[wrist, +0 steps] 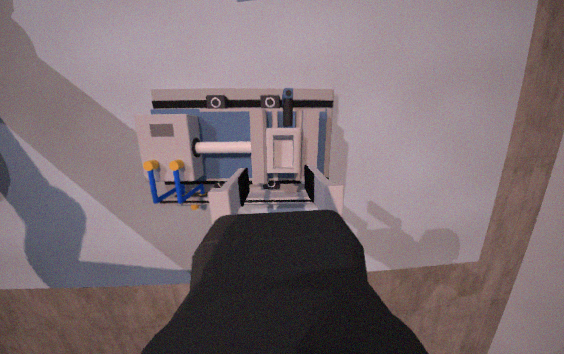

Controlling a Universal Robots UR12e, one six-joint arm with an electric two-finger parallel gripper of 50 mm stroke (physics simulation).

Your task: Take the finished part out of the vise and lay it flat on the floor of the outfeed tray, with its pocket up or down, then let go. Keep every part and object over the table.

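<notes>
The finished part is a pale rectangular block with its open pocket facing up. It sits between the two upright jaws of the vise, near the middle of the wrist view. My gripper is open and empty. Its black-padded fingers stand apart in the foreground, lower in the view than the part, which is not between them. The near edge of the vise is partly hidden by the fingers. The outfeed tray cannot be made out in this view.
A grey actuator box with blue pipes and yellow caps stands left of the jaws, joined by a pale rod. A dark nozzle with a blue end stands just behind the part. The table's brown edge runs along the right and front.
</notes>
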